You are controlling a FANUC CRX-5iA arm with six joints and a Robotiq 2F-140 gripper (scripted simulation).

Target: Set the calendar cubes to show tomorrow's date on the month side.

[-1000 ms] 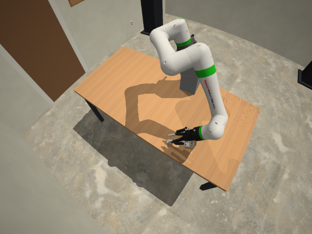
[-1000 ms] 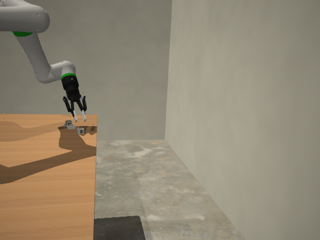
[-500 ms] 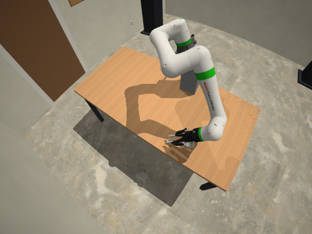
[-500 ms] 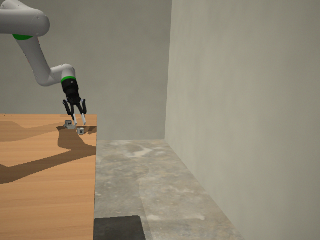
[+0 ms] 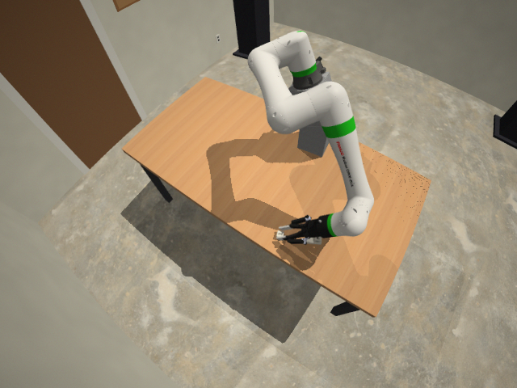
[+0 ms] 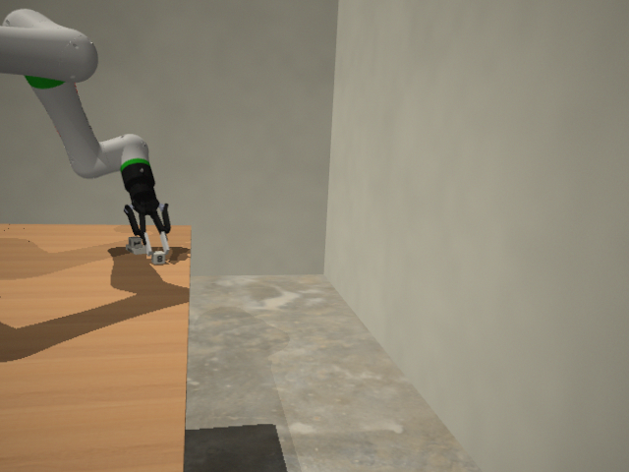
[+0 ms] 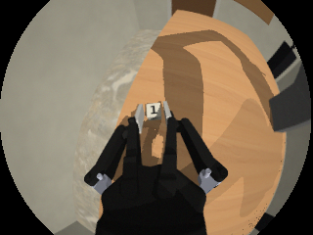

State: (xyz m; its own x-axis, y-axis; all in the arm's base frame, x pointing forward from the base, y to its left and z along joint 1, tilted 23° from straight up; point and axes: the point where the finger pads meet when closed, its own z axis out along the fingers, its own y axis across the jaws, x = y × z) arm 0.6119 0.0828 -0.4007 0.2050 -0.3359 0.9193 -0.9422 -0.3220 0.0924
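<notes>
Now: the white date cube 4 cm below my hand, 2 cm to the right of it and 1 cm ahead of it. Round my hand: calendar tray: 13 cm to the left, 6 cm behind, 4 cm below.
</notes>
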